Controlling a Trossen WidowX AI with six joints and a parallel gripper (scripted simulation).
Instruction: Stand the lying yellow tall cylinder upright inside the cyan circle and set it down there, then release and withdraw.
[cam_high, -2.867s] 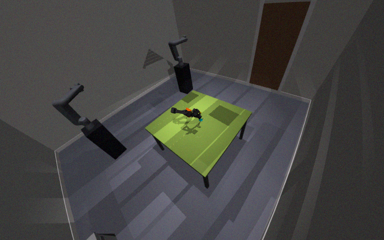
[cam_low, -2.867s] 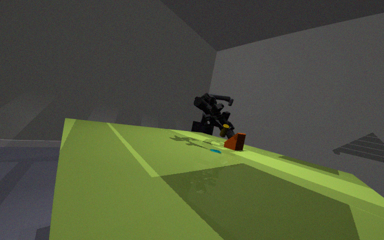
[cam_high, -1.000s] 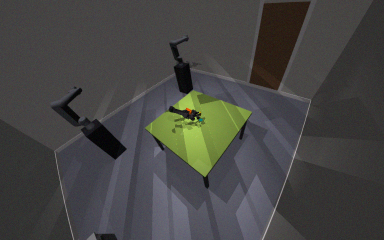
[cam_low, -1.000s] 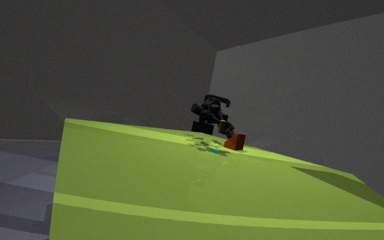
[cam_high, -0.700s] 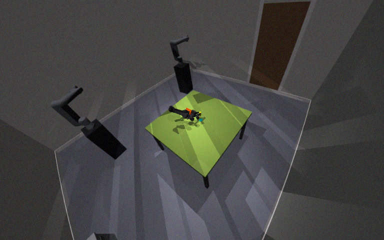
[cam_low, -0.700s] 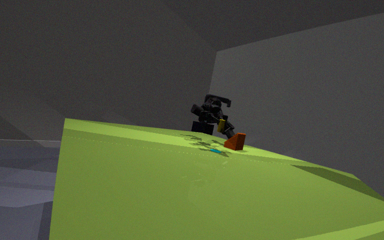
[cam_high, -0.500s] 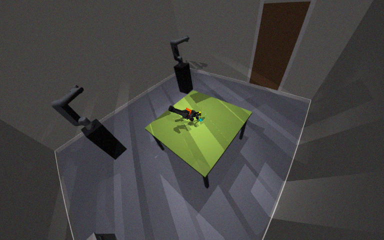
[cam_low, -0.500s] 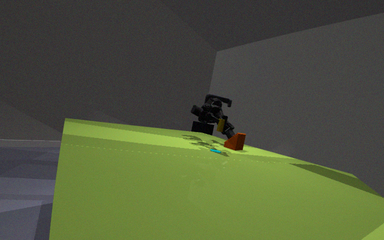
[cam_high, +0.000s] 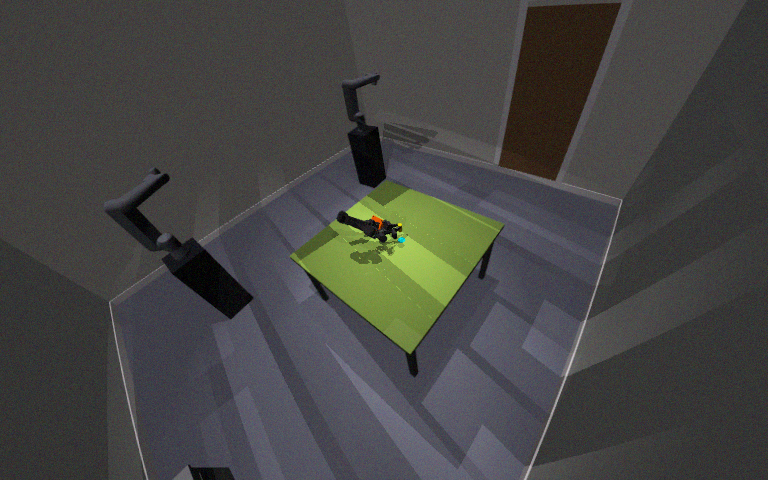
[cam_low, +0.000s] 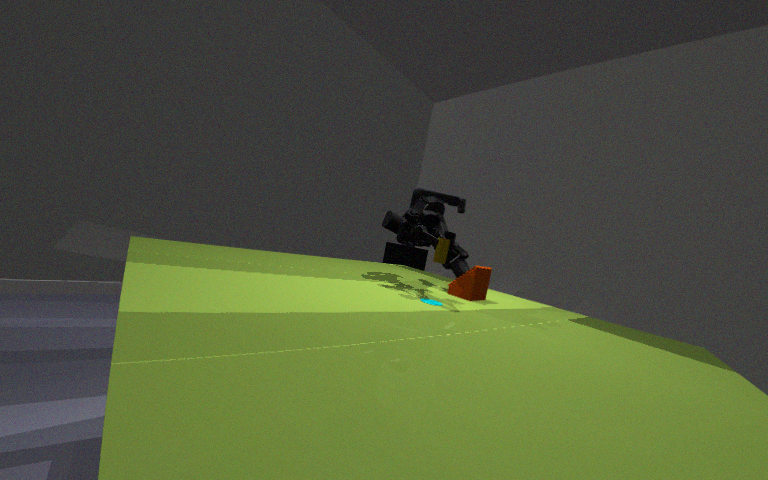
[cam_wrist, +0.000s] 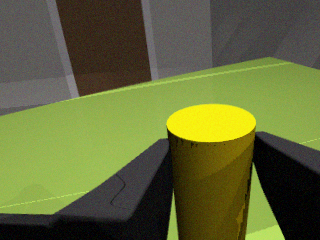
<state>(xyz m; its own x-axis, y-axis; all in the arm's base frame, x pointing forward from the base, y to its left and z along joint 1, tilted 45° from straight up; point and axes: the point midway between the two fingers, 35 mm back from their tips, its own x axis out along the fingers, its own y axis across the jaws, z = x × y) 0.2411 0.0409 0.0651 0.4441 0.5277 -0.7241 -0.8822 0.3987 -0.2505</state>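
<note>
The cyan circle lies 16 cm below my gripper tip. The rest, counted from my gripper tip: yellow tall cylinder: 2 cm below.
</note>
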